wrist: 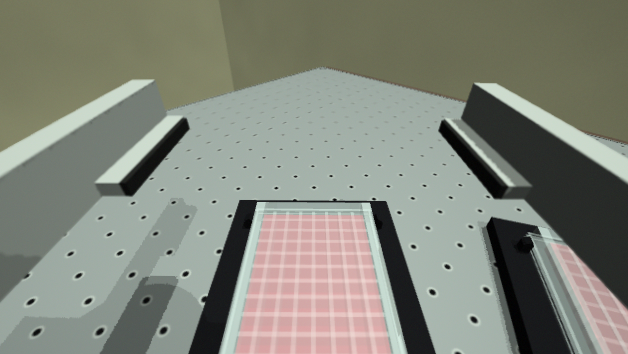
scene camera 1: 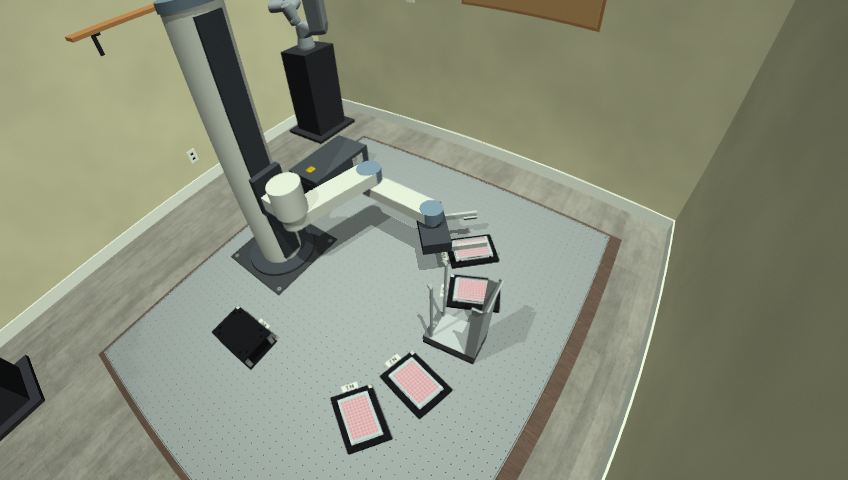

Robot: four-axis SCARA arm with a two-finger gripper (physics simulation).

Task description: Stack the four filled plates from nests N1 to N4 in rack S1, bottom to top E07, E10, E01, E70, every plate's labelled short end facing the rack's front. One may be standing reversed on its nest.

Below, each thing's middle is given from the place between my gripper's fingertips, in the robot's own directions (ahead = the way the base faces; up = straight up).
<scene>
I see the dark control box (scene camera 1: pixel 336 155) 720 mm behind my hand, 60 mm below it and 20 mm to the left of it. The rest, counted from my hand: black block (scene camera 1: pixel 239 332): 710 mm to the right, 410 mm behind, 60 mm below.
</scene>
